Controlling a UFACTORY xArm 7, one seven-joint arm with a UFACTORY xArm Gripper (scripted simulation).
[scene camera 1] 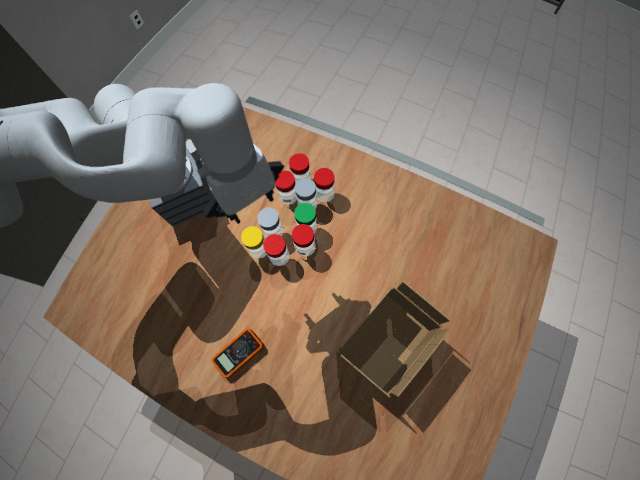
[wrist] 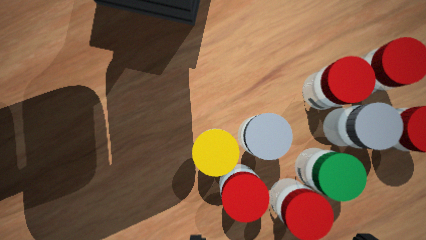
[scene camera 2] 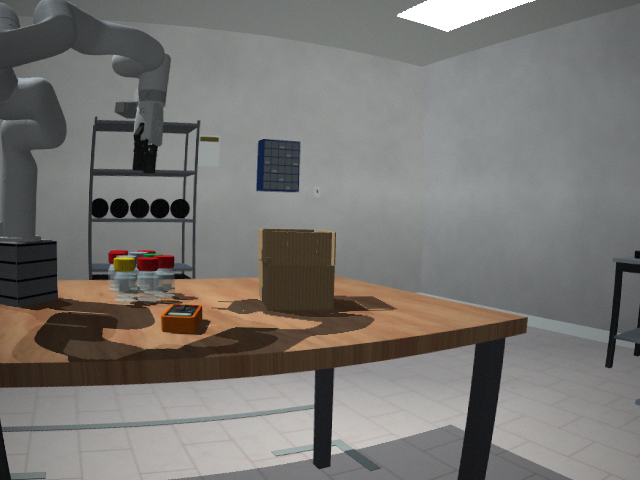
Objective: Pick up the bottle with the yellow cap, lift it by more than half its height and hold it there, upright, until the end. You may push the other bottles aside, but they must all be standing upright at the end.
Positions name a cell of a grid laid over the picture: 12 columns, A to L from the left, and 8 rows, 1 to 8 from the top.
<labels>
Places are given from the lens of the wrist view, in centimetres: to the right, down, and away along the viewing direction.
red-capped bottle (wrist: G7): 4, 9, 35
grey-capped bottle (wrist: H5): 6, 2, 35
</labels>
